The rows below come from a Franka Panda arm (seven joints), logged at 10 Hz.
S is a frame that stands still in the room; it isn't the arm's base.
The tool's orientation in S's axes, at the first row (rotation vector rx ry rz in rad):
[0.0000, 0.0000, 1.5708]
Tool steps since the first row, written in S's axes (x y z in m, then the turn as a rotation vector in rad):
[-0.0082, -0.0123, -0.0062, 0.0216, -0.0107, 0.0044]
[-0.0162, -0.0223, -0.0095, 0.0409, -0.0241, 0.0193]
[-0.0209, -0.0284, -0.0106, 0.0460, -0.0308, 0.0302]
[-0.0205, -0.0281, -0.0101, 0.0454, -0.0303, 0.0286]
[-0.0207, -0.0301, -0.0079, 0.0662, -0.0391, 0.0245]
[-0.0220, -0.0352, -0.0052, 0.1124, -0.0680, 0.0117]
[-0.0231, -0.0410, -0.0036, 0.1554, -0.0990, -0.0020]
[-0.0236, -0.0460, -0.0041, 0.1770, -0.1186, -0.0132]
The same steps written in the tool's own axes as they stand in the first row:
[-0.0123, 0.0082, -0.0062, -0.0107, -0.0216, 0.0044]
[-0.0223, 0.0162, -0.0095, -0.0241, -0.0409, 0.0193]
[-0.0284, 0.0209, -0.0106, -0.0308, -0.0460, 0.0302]
[-0.0281, 0.0205, -0.0101, -0.0303, -0.0454, 0.0286]
[-0.0301, 0.0207, -0.0079, -0.0391, -0.0662, 0.0245]
[-0.0352, 0.0220, -0.0052, -0.0680, -0.1124, 0.0117]
[-0.0410, 0.0231, -0.0036, -0.0990, -0.1554, -0.0020]
[-0.0460, 0.0236, -0.0041, -0.1186, -0.1770, -0.0132]

